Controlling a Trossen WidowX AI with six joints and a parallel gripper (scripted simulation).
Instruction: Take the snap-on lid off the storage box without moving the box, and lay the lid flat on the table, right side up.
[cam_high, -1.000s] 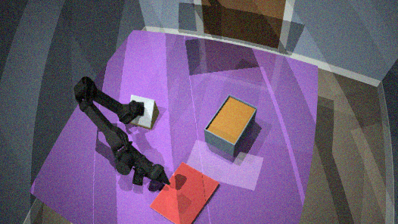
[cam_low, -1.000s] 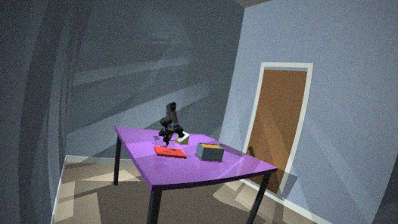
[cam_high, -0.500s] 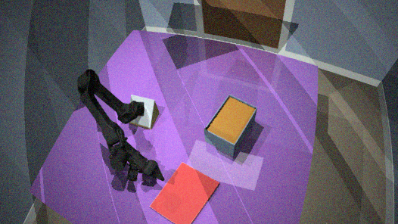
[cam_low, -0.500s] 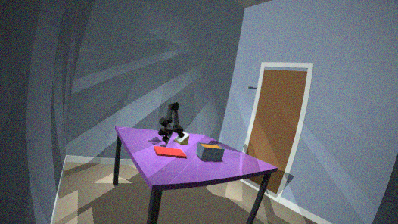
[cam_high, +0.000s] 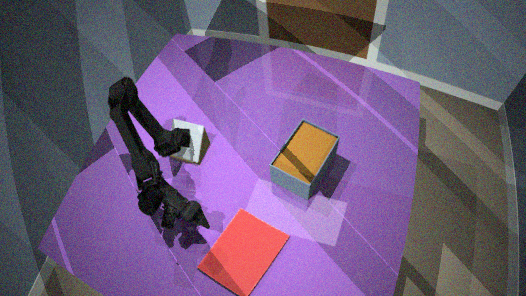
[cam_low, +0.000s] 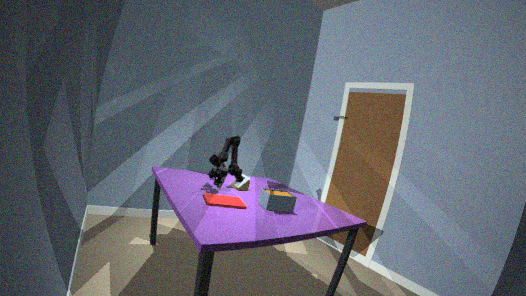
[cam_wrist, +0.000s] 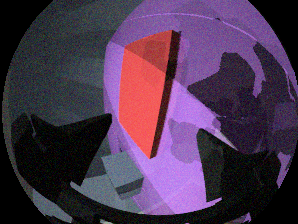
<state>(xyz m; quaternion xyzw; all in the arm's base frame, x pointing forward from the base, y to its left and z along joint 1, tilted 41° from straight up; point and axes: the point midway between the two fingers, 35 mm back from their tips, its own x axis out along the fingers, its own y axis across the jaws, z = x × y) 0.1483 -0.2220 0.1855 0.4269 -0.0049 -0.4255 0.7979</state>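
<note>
Right now my gripper tip is 130 mm short of the red lid, 50 mm to the left of it and 50 mm above it. Also, from my gripper tip: storage box 270 mm ahead, 290 mm to the left, 10 mm below.
</note>
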